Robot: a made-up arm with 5 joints.
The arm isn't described. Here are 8 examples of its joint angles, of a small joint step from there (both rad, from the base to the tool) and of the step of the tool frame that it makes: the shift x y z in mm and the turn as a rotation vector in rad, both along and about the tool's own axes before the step.
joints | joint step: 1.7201 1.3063 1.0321 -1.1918 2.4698 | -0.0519 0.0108 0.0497 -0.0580 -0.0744
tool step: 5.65 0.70 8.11 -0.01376 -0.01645 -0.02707
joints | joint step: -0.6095 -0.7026 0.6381 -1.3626 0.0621 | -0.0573 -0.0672 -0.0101 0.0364 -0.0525
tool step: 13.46 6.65 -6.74 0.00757 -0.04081 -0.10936
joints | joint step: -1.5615 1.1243 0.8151 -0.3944 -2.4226 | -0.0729 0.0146 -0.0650 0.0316 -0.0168
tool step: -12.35 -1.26 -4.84 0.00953 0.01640 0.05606
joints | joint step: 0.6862 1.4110 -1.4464 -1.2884 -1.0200 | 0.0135 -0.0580 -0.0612 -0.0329 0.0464
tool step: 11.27 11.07 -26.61 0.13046 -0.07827 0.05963
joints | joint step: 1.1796 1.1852 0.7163 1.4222 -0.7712 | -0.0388 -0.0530 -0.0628 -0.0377 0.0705
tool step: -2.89 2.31 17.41 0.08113 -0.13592 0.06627
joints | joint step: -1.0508 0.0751 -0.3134 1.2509 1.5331 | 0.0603 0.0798 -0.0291 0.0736 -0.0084
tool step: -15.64 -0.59 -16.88 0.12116 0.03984 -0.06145
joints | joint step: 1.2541 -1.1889 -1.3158 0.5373 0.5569 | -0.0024 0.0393 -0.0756 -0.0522 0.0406
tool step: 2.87 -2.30 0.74 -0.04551 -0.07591 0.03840
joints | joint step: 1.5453 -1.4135 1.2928 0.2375 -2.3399 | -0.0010 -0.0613 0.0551 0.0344 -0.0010
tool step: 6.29 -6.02 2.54 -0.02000 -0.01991 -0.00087
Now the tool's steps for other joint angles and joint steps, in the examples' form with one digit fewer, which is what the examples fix.
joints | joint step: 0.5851 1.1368 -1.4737 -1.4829 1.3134 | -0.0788 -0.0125 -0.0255 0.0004 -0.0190
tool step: 24.1 4.2 -8.4 -0.0422 0.0082 -0.0950
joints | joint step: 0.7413 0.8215 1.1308 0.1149 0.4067 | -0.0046 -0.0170 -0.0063 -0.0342 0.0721
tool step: 3.9 -1.1 2.0 -0.0240 -0.0523 0.0762
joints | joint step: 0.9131 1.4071 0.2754 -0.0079 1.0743 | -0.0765 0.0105 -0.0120 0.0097 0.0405
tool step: 9.5 6.3 -1.6 0.0030 0.0112 0.1166
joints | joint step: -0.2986 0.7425 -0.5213 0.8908 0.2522 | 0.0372 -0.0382 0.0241 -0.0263 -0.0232
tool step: -0.5 -12.3 7.6 -0.0245 -0.0364 -0.0562
